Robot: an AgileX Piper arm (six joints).
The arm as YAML. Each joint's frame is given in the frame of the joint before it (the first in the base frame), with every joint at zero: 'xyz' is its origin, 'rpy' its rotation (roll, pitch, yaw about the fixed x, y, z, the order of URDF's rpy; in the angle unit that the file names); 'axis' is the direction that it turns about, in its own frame. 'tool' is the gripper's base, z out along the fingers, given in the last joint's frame.
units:
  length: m
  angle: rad
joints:
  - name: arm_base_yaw
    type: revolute
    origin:
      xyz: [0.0, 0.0, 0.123]
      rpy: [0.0, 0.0, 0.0]
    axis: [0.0, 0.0, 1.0]
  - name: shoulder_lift
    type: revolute
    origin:
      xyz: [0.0, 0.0, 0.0]
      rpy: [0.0, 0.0, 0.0]
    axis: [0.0, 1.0, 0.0]
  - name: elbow
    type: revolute
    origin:
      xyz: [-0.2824, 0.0, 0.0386]
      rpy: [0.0, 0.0, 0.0]
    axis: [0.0, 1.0, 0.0]
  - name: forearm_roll
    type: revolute
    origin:
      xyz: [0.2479, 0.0, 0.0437]
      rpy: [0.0, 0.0, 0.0]
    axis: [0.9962, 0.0, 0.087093]
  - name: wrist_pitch
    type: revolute
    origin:
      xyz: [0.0, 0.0, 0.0]
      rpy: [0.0, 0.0, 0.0]
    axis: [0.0, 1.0, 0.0]
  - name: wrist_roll
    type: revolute
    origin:
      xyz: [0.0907, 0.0, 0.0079]
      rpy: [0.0, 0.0, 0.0]
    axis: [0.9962, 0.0, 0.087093]
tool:
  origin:
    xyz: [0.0, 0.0, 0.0]
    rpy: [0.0, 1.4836, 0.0]
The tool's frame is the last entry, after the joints.
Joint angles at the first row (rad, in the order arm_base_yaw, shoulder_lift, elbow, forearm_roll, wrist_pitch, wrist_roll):
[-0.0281 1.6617 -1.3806 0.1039 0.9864 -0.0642]
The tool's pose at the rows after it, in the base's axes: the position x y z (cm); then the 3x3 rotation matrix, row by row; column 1 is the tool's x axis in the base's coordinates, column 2 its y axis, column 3 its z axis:
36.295 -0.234 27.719; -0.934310 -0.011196 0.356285; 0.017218 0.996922 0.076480; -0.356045 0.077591 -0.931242
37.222 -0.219 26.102; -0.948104 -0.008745 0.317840; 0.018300 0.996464 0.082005; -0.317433 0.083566 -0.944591
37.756 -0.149 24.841; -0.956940 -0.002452 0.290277; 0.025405 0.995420 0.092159; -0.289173 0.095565 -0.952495
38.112 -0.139 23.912; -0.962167 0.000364 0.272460; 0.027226 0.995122 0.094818; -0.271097 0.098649 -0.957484
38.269 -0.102 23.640; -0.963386 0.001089 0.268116; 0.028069 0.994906 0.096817; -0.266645 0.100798 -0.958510
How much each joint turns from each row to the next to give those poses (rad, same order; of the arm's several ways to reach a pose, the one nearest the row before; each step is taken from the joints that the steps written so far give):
[0.0000 0.0624 -0.0327 0.0000 0.0000 -0.0024]
[0.0000 0.0532 -0.0120 0.0053 0.0000 -0.0022]
[0.0000 0.0356 -0.0019 0.0117 -0.0039 0.0000]
[0.0000 0.0249 0.0001 0.0031 -0.0062 -0.0007]
[0.0007 0.0090 -0.0024 0.0022 -0.0019 0.0000]

